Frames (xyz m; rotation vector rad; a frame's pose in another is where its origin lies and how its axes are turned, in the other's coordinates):
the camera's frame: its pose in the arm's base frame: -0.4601 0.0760 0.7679 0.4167 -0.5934 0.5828
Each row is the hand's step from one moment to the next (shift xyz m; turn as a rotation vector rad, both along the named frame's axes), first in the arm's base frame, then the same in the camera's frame.
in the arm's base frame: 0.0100 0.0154 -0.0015 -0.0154 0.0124 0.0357
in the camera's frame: 0.0118 0.0053 -0.0131 0.0166 0.0260 0.0267
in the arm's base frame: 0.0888 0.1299 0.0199 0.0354 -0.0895 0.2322
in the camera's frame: 0.1230 0.0480 -0.0879 0.1343 -0.0439 0.2079
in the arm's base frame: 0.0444 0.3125 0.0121 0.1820 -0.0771 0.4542
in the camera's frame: 0.1587 0.2129 -0.1710 0.3772 -0.0810 0.3107
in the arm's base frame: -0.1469 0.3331 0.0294 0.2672 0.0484 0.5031
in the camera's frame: 0.0477 0.3501 -0.0924 0.5141 -0.0283 0.2485
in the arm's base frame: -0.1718 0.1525 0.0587 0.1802 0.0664 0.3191
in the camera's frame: -0.0208 0.2338 0.0335 0.3472 0.0026 0.1348
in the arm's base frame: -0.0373 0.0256 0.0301 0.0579 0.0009 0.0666
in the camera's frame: 0.0034 0.0485 0.0243 0.0812 -0.0218 0.0268
